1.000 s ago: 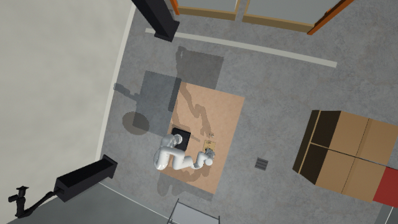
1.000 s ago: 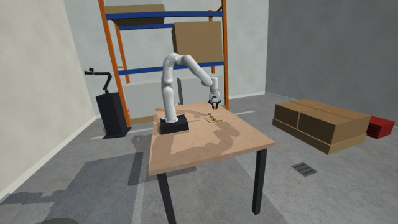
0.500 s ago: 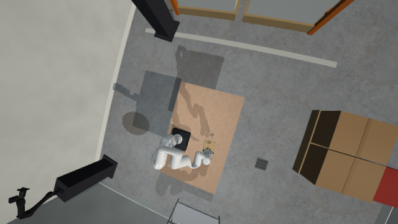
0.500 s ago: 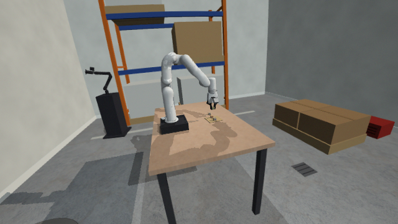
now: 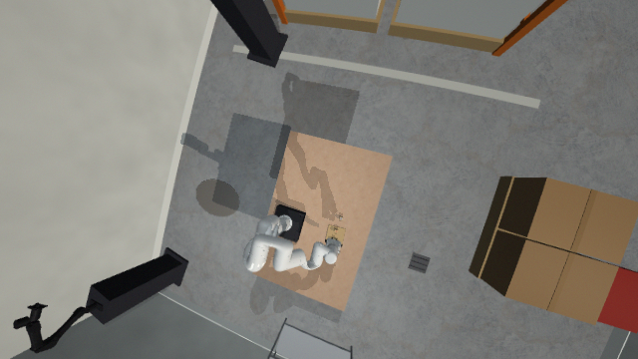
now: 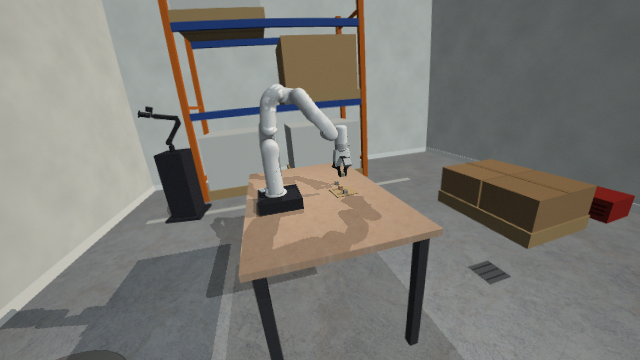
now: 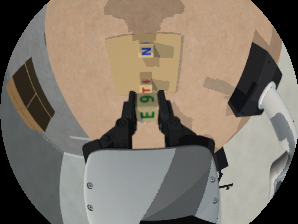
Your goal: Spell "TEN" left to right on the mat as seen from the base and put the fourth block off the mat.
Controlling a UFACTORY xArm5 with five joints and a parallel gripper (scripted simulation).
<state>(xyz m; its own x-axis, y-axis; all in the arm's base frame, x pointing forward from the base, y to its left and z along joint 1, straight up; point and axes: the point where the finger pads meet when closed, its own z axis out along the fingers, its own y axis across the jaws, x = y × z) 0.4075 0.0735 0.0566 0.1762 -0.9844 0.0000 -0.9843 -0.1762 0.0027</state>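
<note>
My gripper is now 120 mm above the tan mat.
</note>
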